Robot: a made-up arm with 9 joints. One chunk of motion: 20 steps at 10 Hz.
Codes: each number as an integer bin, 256 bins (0 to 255) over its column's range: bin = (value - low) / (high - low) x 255, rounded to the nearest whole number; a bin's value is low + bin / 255 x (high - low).
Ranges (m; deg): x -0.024..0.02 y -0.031..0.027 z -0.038..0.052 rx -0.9..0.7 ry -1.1..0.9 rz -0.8..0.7
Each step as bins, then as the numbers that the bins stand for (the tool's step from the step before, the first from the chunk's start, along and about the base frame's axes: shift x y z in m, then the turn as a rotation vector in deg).
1 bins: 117 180 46 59 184 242
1 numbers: -0.00381 0.00994 -0.02176 -0.530 0.343 0.624
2 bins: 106 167 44 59 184 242
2 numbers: -0.00571 0.00698 -0.02247 -0.530 0.343 0.624
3 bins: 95 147 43 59 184 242
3 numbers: -0.00761 0.00244 -0.02282 -0.530 0.343 0.624
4 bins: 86 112 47 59 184 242
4 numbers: -0.00916 -0.00553 -0.02141 -0.530 0.343 0.624
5 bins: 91 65 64 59 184 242
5 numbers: -0.00830 -0.01622 -0.01541 -0.530 0.343 0.624
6 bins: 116 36 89 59 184 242
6 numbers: -0.00398 -0.02281 -0.00659 -0.530 0.343 0.624
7 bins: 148 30 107 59 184 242
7 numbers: 0.00154 -0.02418 -0.00024 -0.530 0.343 0.624
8 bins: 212 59 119 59 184 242
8 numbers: 0.01258 -0.01758 0.00400 -0.530 0.343 0.624
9 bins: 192 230 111 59 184 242
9 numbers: 0.00913 0.02131 0.00118 -0.530 0.343 0.624
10 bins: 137 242 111 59 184 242
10 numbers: -0.00036 0.02404 0.00118 -0.530 0.343 0.624
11 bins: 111 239 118 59 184 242
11 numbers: -0.00485 0.02336 0.00365 -0.530 0.343 0.624
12 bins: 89 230 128 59 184 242
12 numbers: -0.00864 0.02131 0.00718 -0.530 0.343 0.624
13 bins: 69 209 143 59 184 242
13 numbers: -0.01209 0.01654 0.01247 -0.530 0.343 0.624
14 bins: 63 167 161 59 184 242
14 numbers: -0.01313 0.00698 0.01882 -0.530 0.343 0.624
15 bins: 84 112 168 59 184 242
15 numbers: -0.00951 -0.00553 0.02129 -0.530 0.343 0.624
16 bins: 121 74 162 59 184 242
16 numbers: -0.00312 -0.01417 0.01918 -0.530 0.343 0.624
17 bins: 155 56 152 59 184 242
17 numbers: 0.00275 -0.01826 0.01565 -0.530 0.343 0.624
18 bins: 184 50 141 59 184 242
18 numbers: 0.00775 -0.01963 0.01176 -0.530 0.343 0.624
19 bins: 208 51 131 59 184 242
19 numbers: 0.01189 -0.01940 0.00824 -0.530 0.343 0.624
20 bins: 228 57 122 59 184 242
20 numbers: 0.01534 -0.01804 0.00506 -0.530 0.343 0.624
